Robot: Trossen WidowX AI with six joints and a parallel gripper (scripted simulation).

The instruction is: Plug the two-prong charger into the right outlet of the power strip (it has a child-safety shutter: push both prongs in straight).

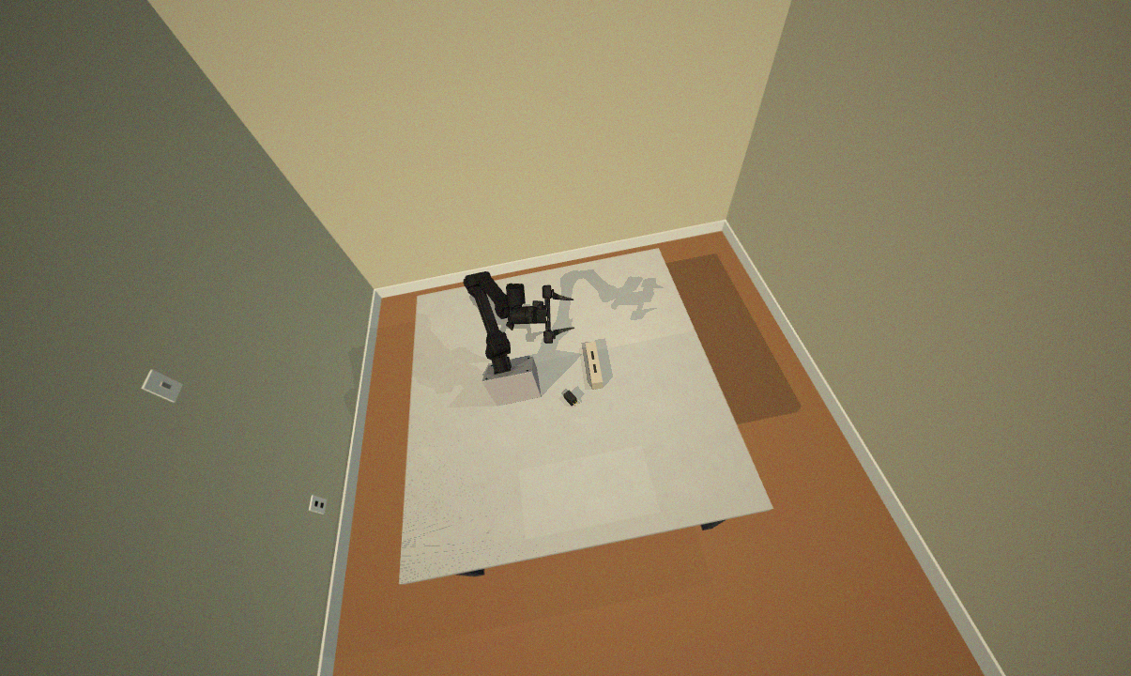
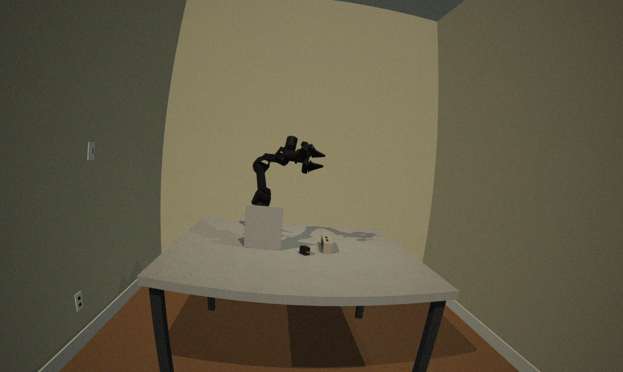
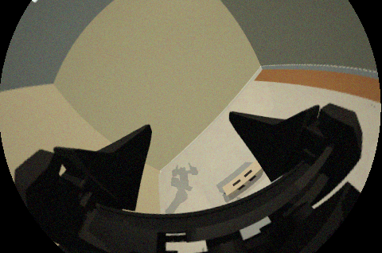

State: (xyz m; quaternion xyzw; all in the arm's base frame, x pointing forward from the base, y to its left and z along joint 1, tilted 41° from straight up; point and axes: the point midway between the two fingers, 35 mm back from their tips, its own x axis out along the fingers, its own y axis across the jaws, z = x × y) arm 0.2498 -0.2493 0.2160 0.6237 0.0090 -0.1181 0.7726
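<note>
Right now the dark two-prong charger is 45 cm below my gripper tip, 9 cm to the right of it and 7 cm behind it.
</note>
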